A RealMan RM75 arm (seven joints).
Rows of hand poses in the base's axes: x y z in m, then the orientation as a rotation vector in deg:
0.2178, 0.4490, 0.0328, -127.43, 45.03, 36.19
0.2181, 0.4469, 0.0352, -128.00, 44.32, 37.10
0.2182, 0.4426, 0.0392, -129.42, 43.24, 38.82
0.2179, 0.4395, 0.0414, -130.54, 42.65, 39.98
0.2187, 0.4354, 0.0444, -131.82, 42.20, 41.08
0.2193, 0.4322, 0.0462, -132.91, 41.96, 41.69
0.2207, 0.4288, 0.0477, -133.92, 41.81, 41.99
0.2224, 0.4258, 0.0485, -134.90, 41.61, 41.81
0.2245, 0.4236, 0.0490, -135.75, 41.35, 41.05
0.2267, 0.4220, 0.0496, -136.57, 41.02, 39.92
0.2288, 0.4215, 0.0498, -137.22, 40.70, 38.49
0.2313, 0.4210, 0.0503, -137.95, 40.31, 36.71
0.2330, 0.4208, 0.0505, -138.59, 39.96, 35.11
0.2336, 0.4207, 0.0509, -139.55, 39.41, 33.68
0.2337, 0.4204, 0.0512, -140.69, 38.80, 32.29
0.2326, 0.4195, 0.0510, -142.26, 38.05, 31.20
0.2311, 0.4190, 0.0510, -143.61, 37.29, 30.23
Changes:
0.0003, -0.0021, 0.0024, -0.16, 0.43, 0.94
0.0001, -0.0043, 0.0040, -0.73, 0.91, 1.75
-0.0003, -0.0031, 0.0022, -0.71, 0.66, 1.16
0.0008, -0.0041, 0.0030, -0.92, 0.66, 1.12
0.0006, -0.0032, 0.0018, -0.85, 0.37, 0.77
0.0014, -0.0034, 0.0015, -0.82, 0.17, 0.59
0.0017, -0.0030, 0.0008, -0.77, -0.18, 0.47
0.0021, -0.0022, 0.0005, -0.64, -0.61, 0.29
0.0022, -0.0016, 0.0006, -0.59, -0.89, 0.23
0.0021, -0.0005, 0.0002, -0.45, -1.10, 0.08
0.0025, -0.0005, 0.0005, -0.51, -1.37, 0.06
0.0017, -0.0002, 0.0002, -0.46, -1.22, 0.06
0.0006, -0.0001, 0.0004, -0.69, -1.14, 0.34
0.0001, -0.0003, 0.0003, -0.84, -1.11, 0.46
-0.0011, -0.0009, -0.0002, -1.19, -0.89, 0.76
-0.0015, -0.0005, 0.0000, -1.00, -0.81, 0.72

